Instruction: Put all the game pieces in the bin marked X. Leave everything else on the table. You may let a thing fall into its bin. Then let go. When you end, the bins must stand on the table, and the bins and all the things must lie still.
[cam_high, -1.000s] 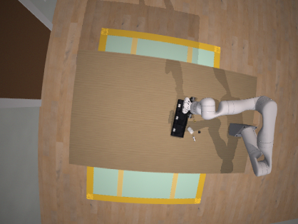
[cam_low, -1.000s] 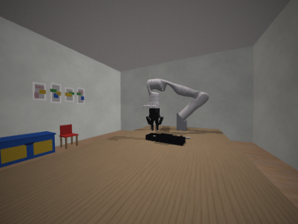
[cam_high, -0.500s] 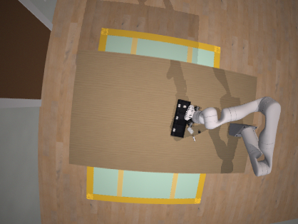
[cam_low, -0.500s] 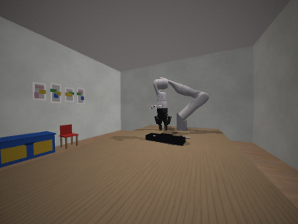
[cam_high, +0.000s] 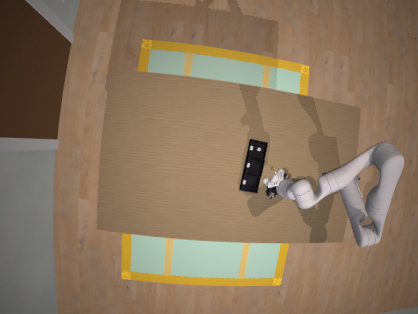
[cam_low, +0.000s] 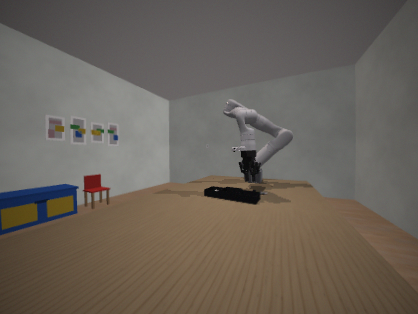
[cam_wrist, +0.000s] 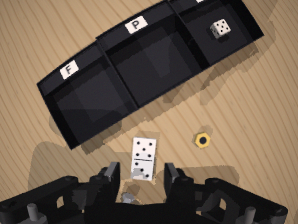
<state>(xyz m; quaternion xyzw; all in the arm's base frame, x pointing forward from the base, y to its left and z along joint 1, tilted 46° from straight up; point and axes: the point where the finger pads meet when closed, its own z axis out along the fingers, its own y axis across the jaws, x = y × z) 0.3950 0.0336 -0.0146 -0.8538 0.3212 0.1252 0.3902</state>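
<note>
My hand is 10 mm to the right of the white domino and 80 mm above it. Round my hand: grey screw: 40 mm behind, 60 mm to the left, 80 mm below; then yellow ring: 30 mm behind, 60 mm to the right, 80 mm below; then black piece: 70 mm behind, 20 mm to the left, 80 mm below.
</note>
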